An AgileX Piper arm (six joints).
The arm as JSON. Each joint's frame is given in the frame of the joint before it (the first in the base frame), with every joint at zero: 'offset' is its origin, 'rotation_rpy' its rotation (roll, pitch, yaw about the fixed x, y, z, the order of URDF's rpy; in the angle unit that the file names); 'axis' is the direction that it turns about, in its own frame. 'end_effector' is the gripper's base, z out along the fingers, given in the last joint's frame.
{
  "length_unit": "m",
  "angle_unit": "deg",
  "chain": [
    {
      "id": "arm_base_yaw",
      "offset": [
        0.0,
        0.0,
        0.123
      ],
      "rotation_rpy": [
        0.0,
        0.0,
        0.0
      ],
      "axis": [
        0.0,
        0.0,
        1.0
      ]
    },
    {
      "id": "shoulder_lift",
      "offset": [
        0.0,
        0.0,
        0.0
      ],
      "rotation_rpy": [
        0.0,
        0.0,
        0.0
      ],
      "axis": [
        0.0,
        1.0,
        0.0
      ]
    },
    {
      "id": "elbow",
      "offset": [
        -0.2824,
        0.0,
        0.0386
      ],
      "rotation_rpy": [
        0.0,
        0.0,
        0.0
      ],
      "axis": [
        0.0,
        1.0,
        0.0
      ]
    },
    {
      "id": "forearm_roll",
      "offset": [
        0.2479,
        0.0,
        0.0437
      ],
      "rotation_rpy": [
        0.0,
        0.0,
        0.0
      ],
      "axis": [
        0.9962,
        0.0,
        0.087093
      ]
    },
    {
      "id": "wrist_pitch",
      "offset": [
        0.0,
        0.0,
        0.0
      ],
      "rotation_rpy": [
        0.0,
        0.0,
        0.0
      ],
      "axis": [
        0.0,
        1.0,
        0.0
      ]
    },
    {
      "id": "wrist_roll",
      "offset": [
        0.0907,
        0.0,
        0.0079
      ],
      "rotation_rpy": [
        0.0,
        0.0,
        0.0
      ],
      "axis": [
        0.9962,
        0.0,
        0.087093
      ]
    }
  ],
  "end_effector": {
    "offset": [
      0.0,
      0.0,
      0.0
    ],
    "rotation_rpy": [
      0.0,
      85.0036,
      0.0
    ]
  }
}
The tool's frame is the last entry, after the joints.
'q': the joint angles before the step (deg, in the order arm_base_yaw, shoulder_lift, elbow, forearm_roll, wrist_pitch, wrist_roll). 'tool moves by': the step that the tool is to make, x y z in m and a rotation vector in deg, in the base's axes. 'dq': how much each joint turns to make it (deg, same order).
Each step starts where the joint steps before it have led.
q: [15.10 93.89 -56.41 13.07 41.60 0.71]
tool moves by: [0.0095 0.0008 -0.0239 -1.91 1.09 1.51]
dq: [0.00 4.56 0.00 -0.96 -2.87 -1.55]
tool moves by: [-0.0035 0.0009 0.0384 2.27 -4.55 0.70]
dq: [-0.01 -5.44 -2.19 1.09 2.83 -0.84]
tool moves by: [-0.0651 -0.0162 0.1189 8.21 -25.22 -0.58]
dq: [0.01 -25.18 1.69 2.17 -2.95 -0.93]
